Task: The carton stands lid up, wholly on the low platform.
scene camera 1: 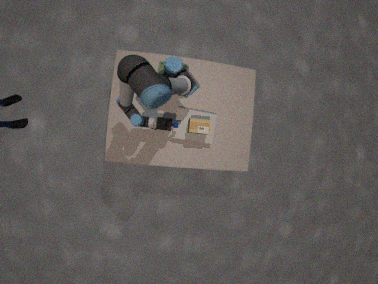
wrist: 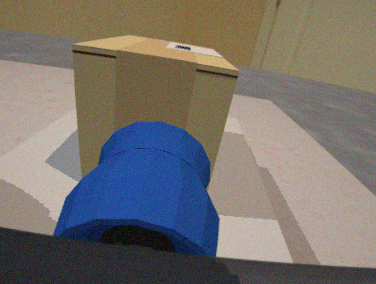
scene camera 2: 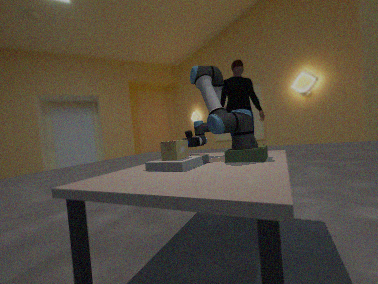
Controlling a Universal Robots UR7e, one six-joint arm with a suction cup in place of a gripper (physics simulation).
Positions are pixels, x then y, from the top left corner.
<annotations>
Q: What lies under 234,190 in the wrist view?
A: A low platform.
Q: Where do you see a tan carton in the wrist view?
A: At 118,81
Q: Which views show the low platform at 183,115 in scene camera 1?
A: Scene camera 1, the wrist view and scene camera 2: all of them.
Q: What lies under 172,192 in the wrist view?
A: The suction cup.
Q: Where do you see a low platform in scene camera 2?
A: At 192,161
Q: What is the suction cup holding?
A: Nothing.
</annotations>
